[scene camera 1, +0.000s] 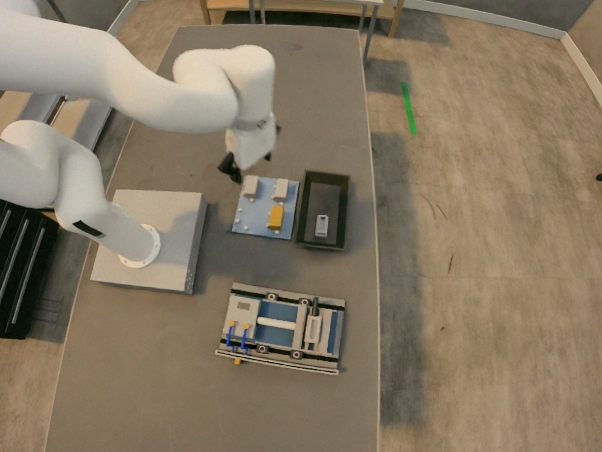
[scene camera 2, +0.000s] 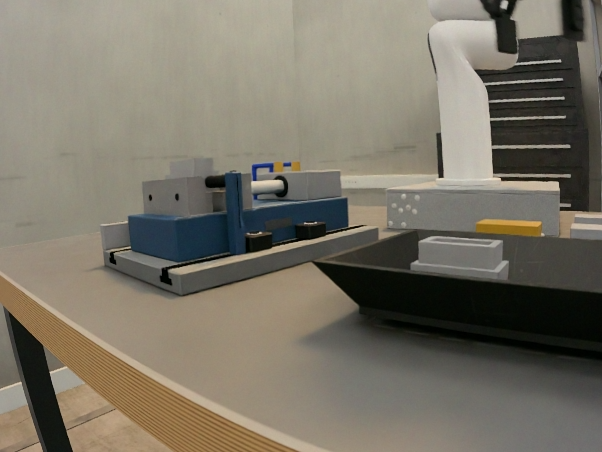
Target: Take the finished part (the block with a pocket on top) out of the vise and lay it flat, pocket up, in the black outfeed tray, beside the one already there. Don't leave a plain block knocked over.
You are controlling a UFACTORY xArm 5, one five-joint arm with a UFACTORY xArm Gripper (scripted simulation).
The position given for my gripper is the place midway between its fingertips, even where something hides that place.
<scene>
My gripper shows in scene camera 1 (252,170) and in scene camera 2 (535,46).
</scene>
